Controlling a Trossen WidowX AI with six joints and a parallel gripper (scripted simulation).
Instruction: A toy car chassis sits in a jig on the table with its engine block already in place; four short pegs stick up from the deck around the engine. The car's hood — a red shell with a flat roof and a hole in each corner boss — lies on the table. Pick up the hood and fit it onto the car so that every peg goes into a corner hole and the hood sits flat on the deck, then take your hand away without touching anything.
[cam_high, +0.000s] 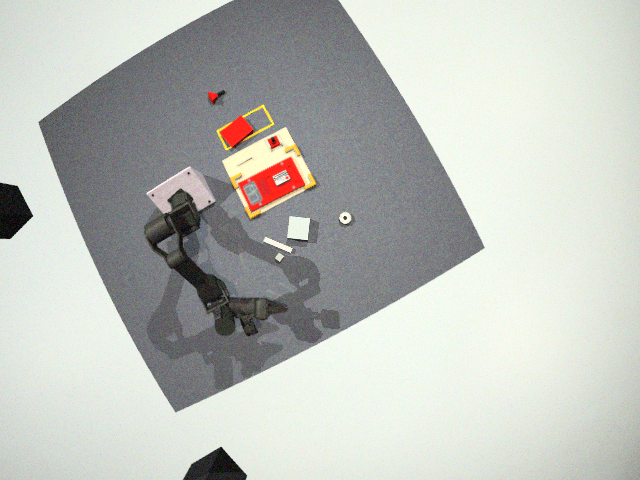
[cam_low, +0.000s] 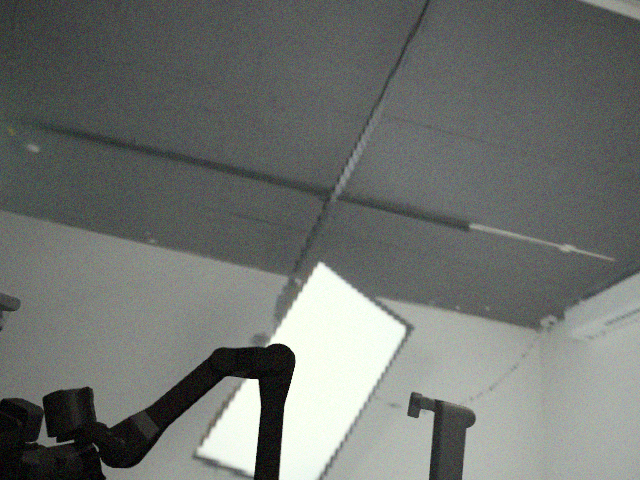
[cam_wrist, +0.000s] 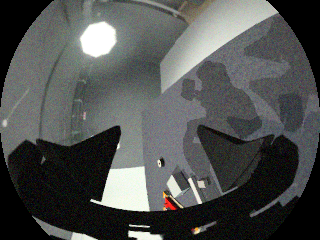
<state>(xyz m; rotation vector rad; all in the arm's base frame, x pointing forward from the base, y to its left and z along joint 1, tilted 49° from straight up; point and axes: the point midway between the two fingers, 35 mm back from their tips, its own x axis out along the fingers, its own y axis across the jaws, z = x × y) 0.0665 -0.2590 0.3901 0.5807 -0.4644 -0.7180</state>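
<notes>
The red hood is 58 cm to the left of my gripper tip, 20 cm ahead of it and 13 cm below it. The rest, counted from my gripper tip: white bar (17 cm to the left, 14 cm below, 9 cm ahead); then white block (18 cm to the left, 18 cm ahead, 13 cm below); then white cube (14 cm to the left, 14 cm below, 7 cm ahead).
</notes>
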